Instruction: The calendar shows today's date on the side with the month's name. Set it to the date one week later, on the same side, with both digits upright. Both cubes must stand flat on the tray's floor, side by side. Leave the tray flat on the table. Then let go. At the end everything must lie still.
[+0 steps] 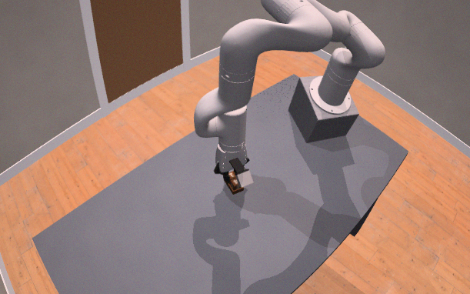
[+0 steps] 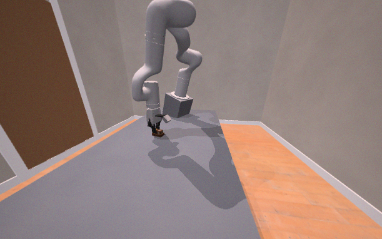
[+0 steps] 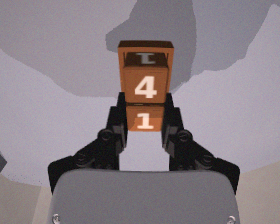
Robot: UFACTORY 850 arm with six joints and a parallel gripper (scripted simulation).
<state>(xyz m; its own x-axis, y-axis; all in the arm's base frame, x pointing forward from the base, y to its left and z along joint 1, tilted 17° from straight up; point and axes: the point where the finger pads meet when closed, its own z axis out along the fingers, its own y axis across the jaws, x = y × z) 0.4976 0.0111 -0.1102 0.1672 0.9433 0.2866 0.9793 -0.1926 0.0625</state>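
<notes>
Now: hand 10 mm above the number cube. The rest, counted from my hand: brown wooden calendar tray (20 mm to the left, 30 mm below).
</notes>
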